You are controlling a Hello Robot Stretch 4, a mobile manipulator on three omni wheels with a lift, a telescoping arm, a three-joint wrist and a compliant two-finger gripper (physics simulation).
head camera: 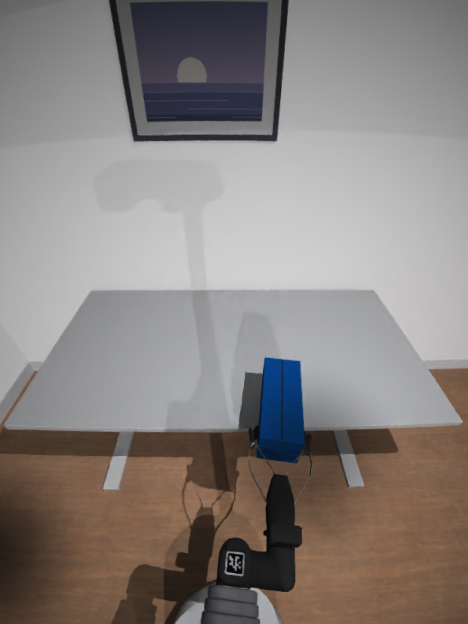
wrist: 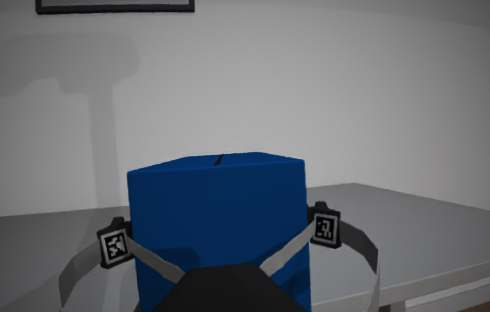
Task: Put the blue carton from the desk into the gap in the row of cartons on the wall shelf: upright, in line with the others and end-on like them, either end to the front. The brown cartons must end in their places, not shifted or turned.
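Observation:
The blue carton (head camera: 282, 403) (wrist: 217, 200) is upright, its long side running away from the robot and its dark top seam facing up. My gripper (head camera: 280, 439) (wrist: 220, 234) is shut on the carton near its near end, one fingertip pressed on each long side. In the head view the carton appears above the front part of the desk (head camera: 125, 352) (wrist: 410, 225), with its near end out past the front edge; its shadow lies apart to the left, so it looks lifted. Its underside is hidden. The wall shelf and the brown cartons do not show in either view.
A framed picture (head camera: 206, 137) (wrist: 115, 9) hangs on the wall behind the desk. Desk legs (head camera: 118, 461) (head camera: 348, 461) stand below on the wooden floor (head camera: 392, 529). The robot's wrist (head camera: 272, 569) is in front of the desk, over the floor.

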